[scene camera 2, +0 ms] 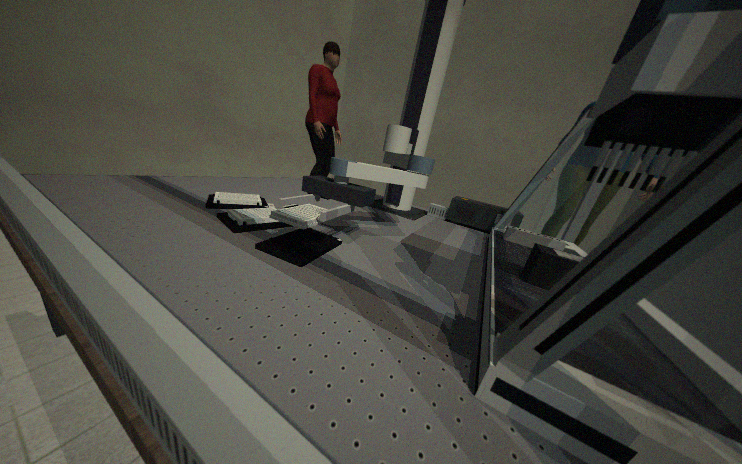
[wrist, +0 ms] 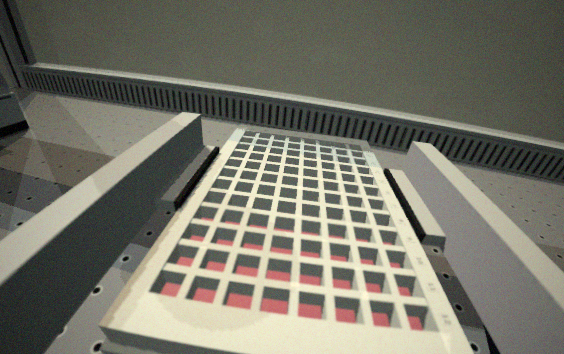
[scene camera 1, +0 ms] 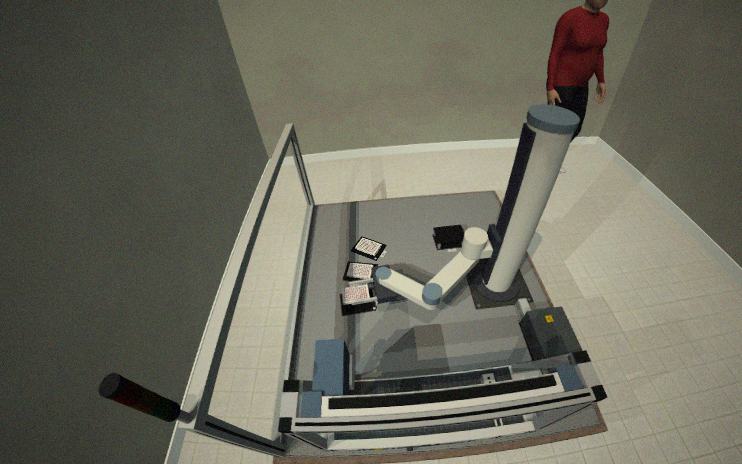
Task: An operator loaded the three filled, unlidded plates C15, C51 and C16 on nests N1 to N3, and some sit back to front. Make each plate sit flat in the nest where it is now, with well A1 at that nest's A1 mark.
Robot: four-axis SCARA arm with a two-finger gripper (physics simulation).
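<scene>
My gripper [scene camera 1: 357, 294] [scene camera 2: 313, 209] [wrist: 303, 146] is shut on a white plate [scene camera 1: 354, 295] [scene camera 2: 298, 215] [wrist: 295, 215] with red-filled wells and holds it level above a black nest [scene camera 1: 358, 308] [scene camera 2: 298, 247]. In the wrist view the pads press its long sides; faint numbers run down its right edge, with 12 at the near end. A second filled plate [scene camera 1: 362, 270] [scene camera 2: 247, 215] is in the middle nest [scene camera 1: 348, 271] [scene camera 2: 232, 225]. A third plate [scene camera 1: 368, 247] [scene camera 2: 236, 198] is in the far nest [scene camera 1: 356, 251] [scene camera 2: 210, 205]. Plate names and A1 marks are not readable.
Another black nest-like block [scene camera 1: 448, 236] stands near the arm's column [scene camera 1: 519, 207] [scene camera 2: 432, 82]. A blue box [scene camera 1: 329, 365] and a dark grey box [scene camera 1: 549, 333] stand on the table. A glazed frame [scene camera 1: 254, 229] borders the left side. A person in red [scene camera 1: 581, 49] [scene camera 2: 323, 95] stands behind.
</scene>
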